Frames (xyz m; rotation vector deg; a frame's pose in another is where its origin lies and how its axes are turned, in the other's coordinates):
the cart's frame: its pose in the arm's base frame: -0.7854 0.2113 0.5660 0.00 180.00 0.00
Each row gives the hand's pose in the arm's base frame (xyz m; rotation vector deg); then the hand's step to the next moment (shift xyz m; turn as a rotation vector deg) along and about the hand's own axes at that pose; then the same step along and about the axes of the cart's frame.
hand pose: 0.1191 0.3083 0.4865 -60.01 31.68 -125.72
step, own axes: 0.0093 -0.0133 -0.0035 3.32 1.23 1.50
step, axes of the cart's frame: 0.0121 0.0033 -0.0109 -0.05 -3.34 -1.91
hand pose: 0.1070 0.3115 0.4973 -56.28 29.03 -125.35
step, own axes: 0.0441 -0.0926 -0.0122 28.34 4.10 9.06
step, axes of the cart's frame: 0.0698 0.0337 -0.0682 5.13 -23.77 -17.63
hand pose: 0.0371 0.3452 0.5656 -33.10 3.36 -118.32
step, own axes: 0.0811 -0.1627 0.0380 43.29 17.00 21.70
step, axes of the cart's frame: 0.1486 0.0288 -0.1077 -4.05 -40.67 -31.04
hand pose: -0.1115 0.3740 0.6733 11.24 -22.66 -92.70
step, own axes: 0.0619 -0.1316 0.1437 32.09 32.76 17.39
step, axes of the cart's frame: 0.1795 -0.0360 -0.0911 -21.26 -30.87 -31.63
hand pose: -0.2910 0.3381 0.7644 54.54 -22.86 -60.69
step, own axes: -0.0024 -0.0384 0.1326 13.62 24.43 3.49
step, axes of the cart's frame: 0.1136 -0.0657 -0.0430 -17.55 -9.63 -19.85
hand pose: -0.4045 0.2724 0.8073 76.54 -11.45 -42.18
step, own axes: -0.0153 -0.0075 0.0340 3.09 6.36 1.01
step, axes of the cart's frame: 0.0325 -0.0188 -0.0058 -4.17 -2.32 -5.32
